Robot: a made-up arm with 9 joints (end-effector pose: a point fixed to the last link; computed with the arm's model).
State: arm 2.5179 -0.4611 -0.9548 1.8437 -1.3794 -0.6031 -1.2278 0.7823 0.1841
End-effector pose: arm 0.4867 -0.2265 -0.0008 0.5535 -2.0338 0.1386
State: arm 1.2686 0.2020 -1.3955 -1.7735 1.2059 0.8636 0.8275 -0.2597 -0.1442
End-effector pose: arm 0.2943 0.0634 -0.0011 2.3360 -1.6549 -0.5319
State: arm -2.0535 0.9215 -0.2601 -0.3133 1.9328 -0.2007 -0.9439 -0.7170 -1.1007
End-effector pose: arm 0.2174 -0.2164 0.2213 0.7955 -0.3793 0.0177
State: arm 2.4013 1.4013 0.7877 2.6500 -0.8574 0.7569 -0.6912 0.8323 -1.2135
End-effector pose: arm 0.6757 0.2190 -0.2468 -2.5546 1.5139 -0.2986
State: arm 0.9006 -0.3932 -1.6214 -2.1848 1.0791 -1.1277 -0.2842 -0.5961 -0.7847
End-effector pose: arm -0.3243 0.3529 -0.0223 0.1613 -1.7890 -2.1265
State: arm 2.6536 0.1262 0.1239 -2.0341 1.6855 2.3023 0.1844 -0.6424 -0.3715
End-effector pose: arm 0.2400 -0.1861 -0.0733 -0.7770 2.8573 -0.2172
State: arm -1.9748 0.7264 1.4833 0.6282 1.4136 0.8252 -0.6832 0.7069 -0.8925
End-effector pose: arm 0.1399 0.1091 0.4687 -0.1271 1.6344 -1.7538
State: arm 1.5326 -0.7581 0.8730 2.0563 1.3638 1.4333 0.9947 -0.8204 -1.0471
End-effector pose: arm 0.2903 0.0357 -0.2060 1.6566 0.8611 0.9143
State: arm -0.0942 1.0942 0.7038 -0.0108 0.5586 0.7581 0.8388 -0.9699 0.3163
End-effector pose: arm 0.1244 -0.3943 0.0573 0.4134 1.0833 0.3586
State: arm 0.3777 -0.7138 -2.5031 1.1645 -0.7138 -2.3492 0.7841 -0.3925 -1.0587
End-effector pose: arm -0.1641 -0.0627 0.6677 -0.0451 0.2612 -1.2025
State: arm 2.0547 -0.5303 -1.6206 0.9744 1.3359 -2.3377 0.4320 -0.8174 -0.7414
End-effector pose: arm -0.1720 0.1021 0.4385 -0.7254 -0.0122 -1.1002
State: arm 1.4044 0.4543 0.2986 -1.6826 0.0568 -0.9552 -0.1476 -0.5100 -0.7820
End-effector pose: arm 0.4827 0.1194 0.0920 -0.2329 0.7963 1.2228
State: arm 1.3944 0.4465 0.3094 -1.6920 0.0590 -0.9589 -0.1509 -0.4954 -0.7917
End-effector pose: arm 0.4820 0.1166 0.0868 -0.2406 0.8260 1.2094
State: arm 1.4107 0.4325 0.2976 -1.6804 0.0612 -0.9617 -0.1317 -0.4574 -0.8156
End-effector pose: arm 0.4796 0.1111 0.0584 -0.2055 0.8906 1.1936
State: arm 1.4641 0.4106 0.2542 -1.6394 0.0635 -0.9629 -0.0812 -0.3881 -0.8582
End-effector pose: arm 0.4707 0.1056 -0.0013 -0.1100 1.0007 1.1799
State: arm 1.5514 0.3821 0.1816 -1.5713 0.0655 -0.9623 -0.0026 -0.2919 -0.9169
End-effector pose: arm 0.4482 0.1105 -0.0873 0.0404 1.1492 1.1806
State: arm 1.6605 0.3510 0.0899 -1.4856 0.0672 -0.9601 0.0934 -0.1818 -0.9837
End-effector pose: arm 0.4080 0.1362 -0.1820 0.2229 1.3158 1.2083
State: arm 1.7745 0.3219 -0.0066 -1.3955 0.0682 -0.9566 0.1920 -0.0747 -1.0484
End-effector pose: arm 0.3547 0.1833 -0.2633 0.4057 1.4745 1.2653
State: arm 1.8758 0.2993 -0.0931 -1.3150 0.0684 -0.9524 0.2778 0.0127 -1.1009
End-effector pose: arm 0.3015 0.2384 -0.3168 0.5578 1.6008 1.3385
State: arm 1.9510 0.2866 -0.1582 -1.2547 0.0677 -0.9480 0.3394 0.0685 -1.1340
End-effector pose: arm 0.2623 0.2844 -0.3429 0.6600 1.6786 1.4062
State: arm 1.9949 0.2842 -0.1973 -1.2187 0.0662 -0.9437 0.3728 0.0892 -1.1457
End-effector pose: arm 0.2443 0.3113 -0.3508 0.7094 1.7049 1.4510
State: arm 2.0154 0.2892 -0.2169 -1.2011 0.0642 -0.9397 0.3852 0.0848 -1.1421
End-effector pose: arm 0.2432 0.3226 -0.3500 0.7222 1.6949 1.4740
